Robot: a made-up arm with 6 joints.
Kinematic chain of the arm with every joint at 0, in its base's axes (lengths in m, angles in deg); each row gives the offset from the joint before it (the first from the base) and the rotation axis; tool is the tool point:
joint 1: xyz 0 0 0.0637 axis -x
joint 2: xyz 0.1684 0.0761 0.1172 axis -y
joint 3: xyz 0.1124 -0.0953 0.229 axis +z
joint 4: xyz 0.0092 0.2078 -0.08 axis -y
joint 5: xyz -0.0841 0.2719 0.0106 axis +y
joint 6: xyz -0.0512 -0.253 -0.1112 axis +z
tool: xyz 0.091 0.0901 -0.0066
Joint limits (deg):
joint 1: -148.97..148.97
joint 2: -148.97..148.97
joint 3: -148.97..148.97
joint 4: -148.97..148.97
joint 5: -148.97..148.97
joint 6: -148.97..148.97
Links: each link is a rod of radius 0.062 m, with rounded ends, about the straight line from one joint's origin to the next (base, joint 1, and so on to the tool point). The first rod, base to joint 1, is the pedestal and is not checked.
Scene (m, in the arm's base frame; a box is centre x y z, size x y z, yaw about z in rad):
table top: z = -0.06
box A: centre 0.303 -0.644 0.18 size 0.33 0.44 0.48 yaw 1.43
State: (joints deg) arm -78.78 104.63 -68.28 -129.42 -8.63 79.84
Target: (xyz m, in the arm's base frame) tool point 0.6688 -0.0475 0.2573
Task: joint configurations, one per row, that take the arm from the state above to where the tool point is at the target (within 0.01 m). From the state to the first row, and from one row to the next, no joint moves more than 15 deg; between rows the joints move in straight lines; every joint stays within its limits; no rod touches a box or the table.
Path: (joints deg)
1: -66.03 98.69 -64.96 -127.87 -12.46 75.32
2: -53.29 92.74 -61.65 -126.32 -16.29 70.80
3: -40.54 86.80 -58.33 -124.76 -20.12 66.29
4: -39.87 73.90 -59.97 -126.58 -19.35 62.54
5: -39.20 61.01 -61.62 -128.40 -18.59 58.79
6: -38.53 48.11 -63.26 -130.22 -17.83 55.04
7: -37.86 35.21 -64.90 -132.03 -17.06 51.29
8: -41.23 20.98 -69.02 -125.46 -23.63 50.45
9: -44.61 6.74 -73.14 -118.89 -30.20 49.61
10: -47.98 -7.49 -77.26 -112.32 -36.77 48.78
11: -51.36 -21.73 -81.38 -105.76 -43.34 47.94

